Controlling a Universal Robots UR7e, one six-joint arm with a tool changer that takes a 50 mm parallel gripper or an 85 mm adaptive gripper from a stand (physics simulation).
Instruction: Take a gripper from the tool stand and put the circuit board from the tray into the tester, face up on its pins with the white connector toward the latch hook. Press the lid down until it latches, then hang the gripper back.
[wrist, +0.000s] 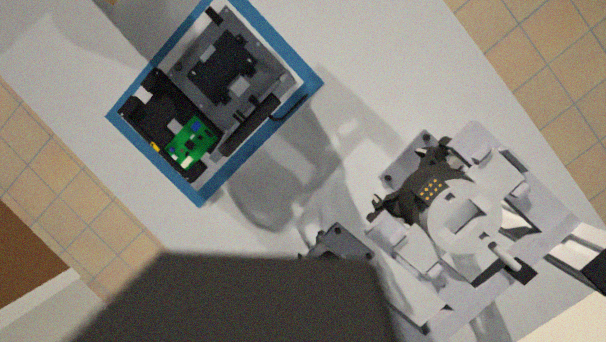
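Frame: origin at the arm's base, x ahead, y left, z up, level; millimetres.
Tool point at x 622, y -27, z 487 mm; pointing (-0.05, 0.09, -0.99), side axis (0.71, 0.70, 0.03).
Pixels of each thing's middle, then the offset from my tool point to it. "pt": a spot on its surface instead.
- green circuit board at the middle of its body: (190, 143) dy -177, dx -206, dz -515 mm
- black tray at a spot on its surface: (159, 107) pt dy -167, dx -308, dz -520 mm
- grey tester at a spot on its surface: (187, 80) pt dy -70, dx -279, dz -478 mm
- black latch hook at the middle of its body: (212, 14) dy +54, dx -303, dz -446 mm
- parked tool with a pale round coupling, body centre: (420, 190) dy +77, dx +104, dz -266 mm
- yellow label at the middle of its body: (155, 146) dy -236, dx -258, dz -510 mm
- dark bracket plate at a spot on its surface: (345, 239) pt dy -95, dx +196, dz -526 mm
The green circuit board (192, 142) lies component side up on the black tray (159, 107), at the tray's lower right end. Its white connector (187, 162) is at the board's lower corner. The grey tester (187, 80) stands beside the tray; its dark pin bed (222, 67) carries no board. The tester's lid (251, 125) stands open, seen nearly edge-on along its lower right side. The black latch hook (214, 15) is at the opposite side. On the right, a parked tool with a pale round coupling (470, 192) and gold contacts sits in the tool stand (470, 137). No mounted gripper's fingers show.
A blue border (155, 162) surrounds tray and tester. A yellow label (155, 147) marks the tray's edge. A dark bracket plate (345, 239) shows partly near the tool stand. A large blurred dark body (240, 300) hides the bottom of the view. Tiled floor (545, 55) lies beyond the table.
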